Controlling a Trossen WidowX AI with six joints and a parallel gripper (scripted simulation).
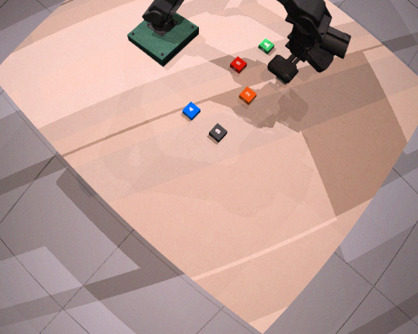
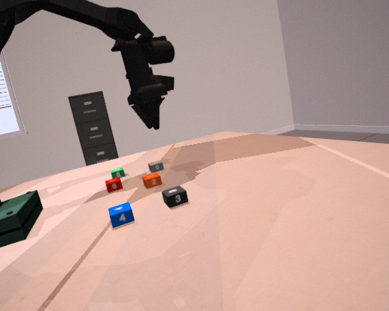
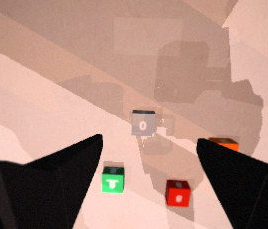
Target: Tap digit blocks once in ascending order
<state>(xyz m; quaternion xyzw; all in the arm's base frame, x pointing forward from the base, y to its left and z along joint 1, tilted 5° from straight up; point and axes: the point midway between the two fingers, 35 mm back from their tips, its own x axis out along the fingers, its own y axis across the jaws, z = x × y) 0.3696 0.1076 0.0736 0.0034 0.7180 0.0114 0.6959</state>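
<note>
My gripper tip is now 20 mm past the grey block and 90 mm above it. Round my gripper tip: orange block (50 mm behind, 110 mm to the right, 90 mm below); then red block (130 mm behind, 60 mm to the right, 90 mm below); then green block (110 mm behind, 40 mm to the left, 90 mm below).
</note>
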